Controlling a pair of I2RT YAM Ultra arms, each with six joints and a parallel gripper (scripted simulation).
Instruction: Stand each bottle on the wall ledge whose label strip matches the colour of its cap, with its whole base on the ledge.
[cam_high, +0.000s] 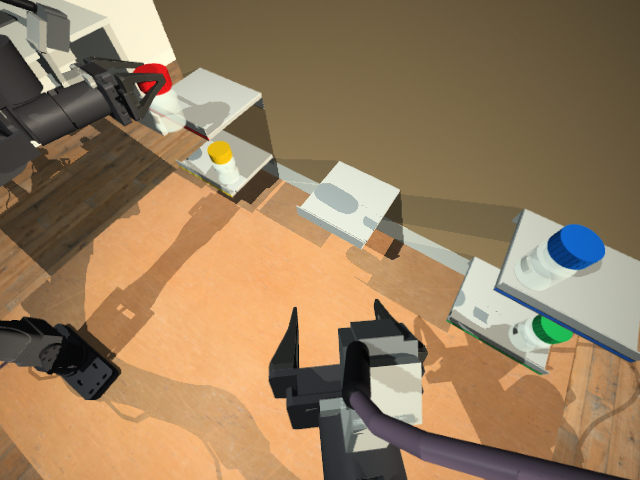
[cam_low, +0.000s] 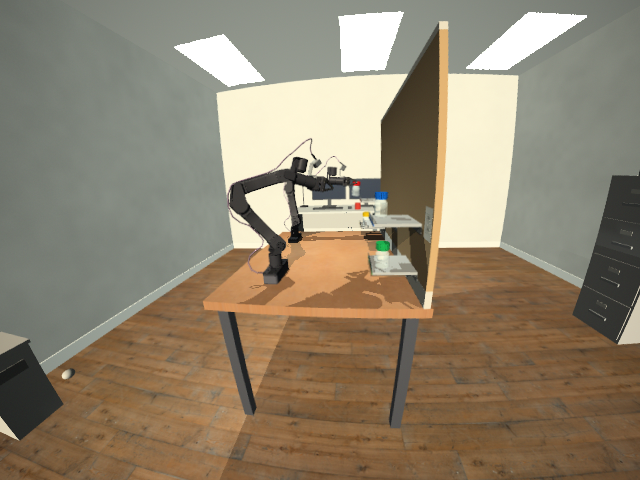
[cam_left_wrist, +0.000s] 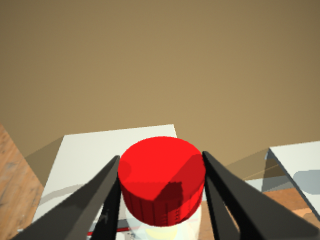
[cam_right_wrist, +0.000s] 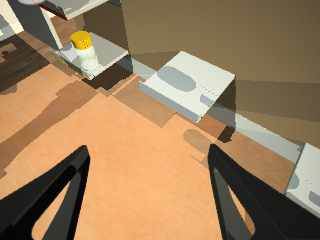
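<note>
My left gripper is now 50 mm above the red-capped bottle. Round my left hand: yellow-capped bottle 70 mm ahead, 10 mm to the right, 280 mm below; then blue-capped bottle 20 mm ahead, 690 mm to the right, 90 mm below; then brown wall 190 mm ahead, 370 mm to the right, 30 mm above.
</note>
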